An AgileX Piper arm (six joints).
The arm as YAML. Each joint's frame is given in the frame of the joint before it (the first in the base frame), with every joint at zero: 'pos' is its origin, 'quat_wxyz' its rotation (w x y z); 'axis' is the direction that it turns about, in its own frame. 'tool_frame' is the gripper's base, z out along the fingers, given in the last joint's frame.
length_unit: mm
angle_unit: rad
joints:
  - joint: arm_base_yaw
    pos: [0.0, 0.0, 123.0]
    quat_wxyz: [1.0, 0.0, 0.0, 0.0]
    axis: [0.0, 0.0, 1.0]
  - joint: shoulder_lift
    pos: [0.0, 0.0, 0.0]
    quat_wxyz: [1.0, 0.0, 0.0, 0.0]
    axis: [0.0, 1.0, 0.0]
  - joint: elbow
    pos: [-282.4, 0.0, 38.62]
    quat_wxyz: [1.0, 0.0, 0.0, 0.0]
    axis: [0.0, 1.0, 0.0]
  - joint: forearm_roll
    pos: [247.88, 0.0, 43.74]
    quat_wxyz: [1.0, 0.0, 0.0, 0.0]
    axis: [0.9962, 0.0, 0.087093]
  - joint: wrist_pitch
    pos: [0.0, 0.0, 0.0]
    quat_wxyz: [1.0, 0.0, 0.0, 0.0]
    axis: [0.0, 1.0, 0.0]
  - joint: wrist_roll
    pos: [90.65, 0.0, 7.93]
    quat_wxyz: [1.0, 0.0, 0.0, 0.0]
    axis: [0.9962, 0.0, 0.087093]
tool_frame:
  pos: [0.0, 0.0, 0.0]
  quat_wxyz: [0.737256, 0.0, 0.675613, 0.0]
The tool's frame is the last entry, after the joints.
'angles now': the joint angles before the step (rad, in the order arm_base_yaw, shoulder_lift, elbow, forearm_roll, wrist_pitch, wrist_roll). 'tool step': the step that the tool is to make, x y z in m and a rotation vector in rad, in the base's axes. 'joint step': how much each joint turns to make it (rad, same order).
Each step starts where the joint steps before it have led.
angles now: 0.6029 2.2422 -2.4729 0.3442 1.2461 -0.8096
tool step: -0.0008 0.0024 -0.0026 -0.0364 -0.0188 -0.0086
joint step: 0.0130 0.0031 -0.0007 -0.0481 0.0004 0.0088
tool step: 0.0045 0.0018 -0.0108 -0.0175 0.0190 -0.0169
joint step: 0.0000 0.0205 0.0014 -0.0134 -0.0007 0.0164
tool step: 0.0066 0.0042 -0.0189 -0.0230 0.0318 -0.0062
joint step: -0.0001 0.0381 -0.0009 -0.0041 0.0004 0.0064
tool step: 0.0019 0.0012 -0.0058 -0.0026 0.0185 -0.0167
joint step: 0.0002 0.0117 -0.0006 -0.0024 0.0002 0.0203
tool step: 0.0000 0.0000 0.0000 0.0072 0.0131 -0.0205
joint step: 0.0000 0.0000 0.0001 0.0000 -0.0001 0.0254
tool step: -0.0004 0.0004 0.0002 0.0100 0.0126 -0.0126
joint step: 0.0001 -0.0004 0.0006 0.0063 -0.0003 0.0175
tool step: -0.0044 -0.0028 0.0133 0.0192 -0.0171 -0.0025
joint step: -0.0001 -0.0263 0.0001 0.0036 0.0000 0.0042
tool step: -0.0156 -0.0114 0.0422 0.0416 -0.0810 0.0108
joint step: 0.0001 -0.0859 -0.0003 -0.0039 0.0002 -0.0155
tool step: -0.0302 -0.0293 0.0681 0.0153 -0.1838 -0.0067
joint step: -0.0002 -0.1505 -0.0003 -0.0762 0.0002 -0.0362
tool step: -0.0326 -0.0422 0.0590 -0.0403 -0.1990 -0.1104
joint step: 0.0015 -0.1555 0.0152 -0.1892 -0.0005 0.0135
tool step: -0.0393 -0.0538 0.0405 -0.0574 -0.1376 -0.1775
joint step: -0.0058 -0.1968 0.1221 -0.2243 0.0002 0.0559
